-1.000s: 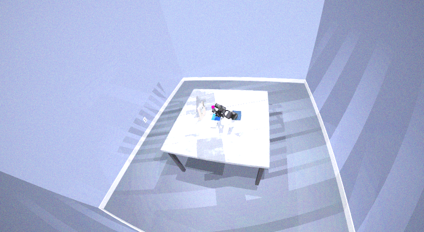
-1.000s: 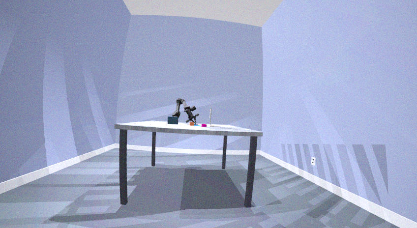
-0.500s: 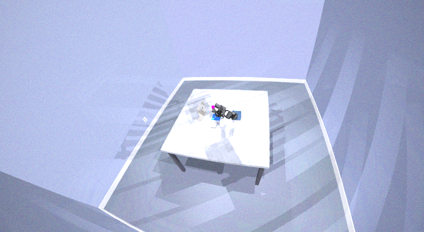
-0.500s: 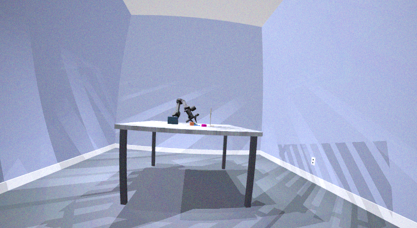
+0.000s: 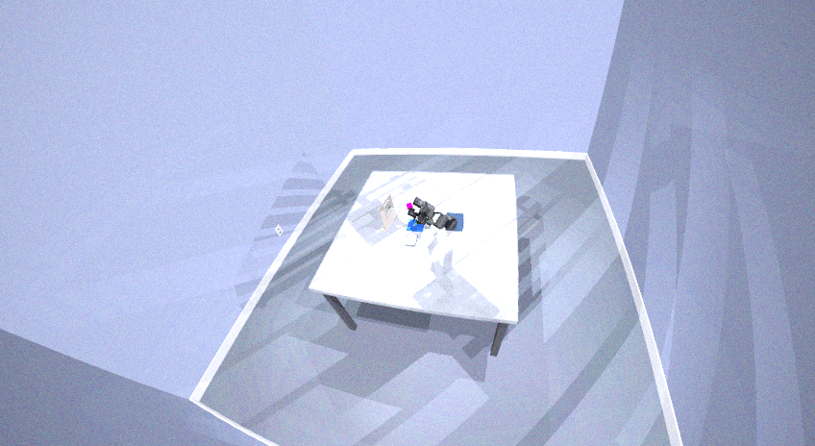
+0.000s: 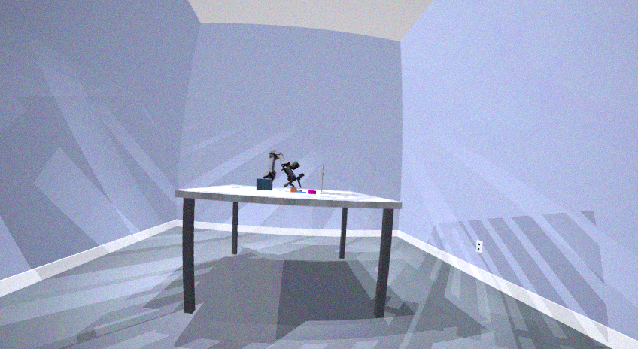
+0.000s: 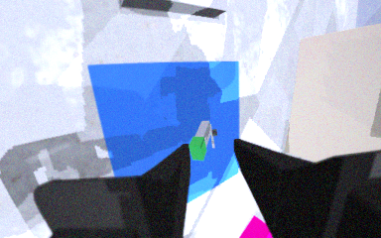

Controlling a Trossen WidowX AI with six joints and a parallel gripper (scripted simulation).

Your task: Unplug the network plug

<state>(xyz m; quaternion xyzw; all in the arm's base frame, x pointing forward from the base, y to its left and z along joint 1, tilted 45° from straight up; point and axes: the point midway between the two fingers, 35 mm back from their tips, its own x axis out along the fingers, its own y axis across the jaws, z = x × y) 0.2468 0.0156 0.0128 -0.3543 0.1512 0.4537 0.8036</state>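
The network plug is 1 cm below my gripper tip. From my gripper tip the other things lie so: blue marked square: 2 cm below; then beige panel: 19 cm ahead, 8 cm above, 2 cm to the left.
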